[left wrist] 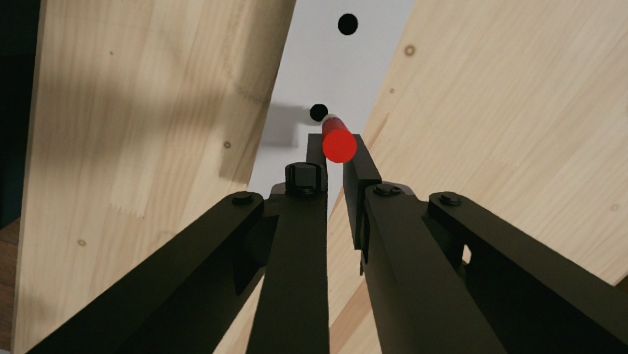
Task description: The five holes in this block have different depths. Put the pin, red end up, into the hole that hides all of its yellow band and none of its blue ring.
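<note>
The pin (339,142) is held with its red end up, toward the camera. Past the red part, a thin blue ring and a bit of the yellow band show at its lower end. My left gripper (333,158) is shut on the pin, over the light grey block (320,65). Two dark round holes show in the block: one hole (318,112) right beside the pin's lower end, and another hole (348,24) farther up the view. The pin's lower tip is hidden. My right gripper does not show in this view.
A light wooden table top (150,100) lies on both sides of the block. Its left edge runs down the left of the view, with a dark area beyond it. Shadows of the gripper fall on the block and the wood to the left.
</note>
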